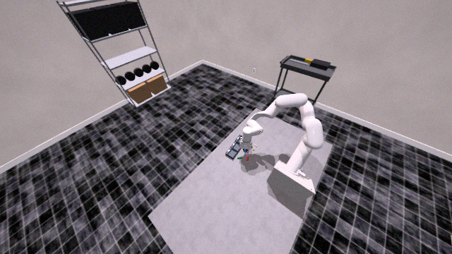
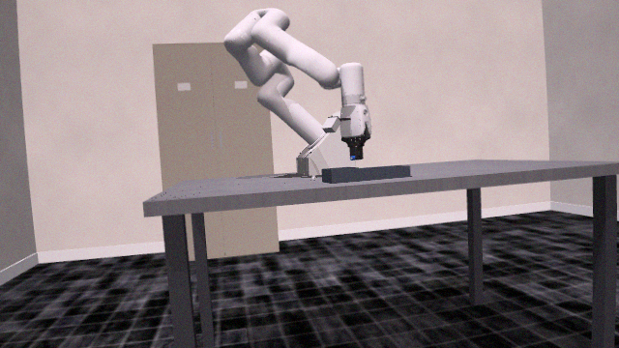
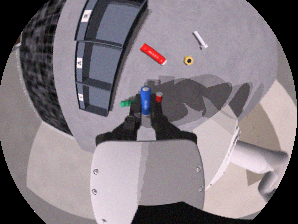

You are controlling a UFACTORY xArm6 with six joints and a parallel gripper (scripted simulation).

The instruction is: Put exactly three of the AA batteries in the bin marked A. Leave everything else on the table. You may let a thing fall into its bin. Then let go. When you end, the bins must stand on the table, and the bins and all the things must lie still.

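Now: the blue AA battery 20 mm below my hand. The rest, counted from my hand: green AA battery: 70 mm below, 60 mm to the left; dark two-compartment bin: 100 mm ahead, 60 mm below, 10 mm to the left; red battery: 70 mm below, 60 mm to the right, 30 mm ahead.
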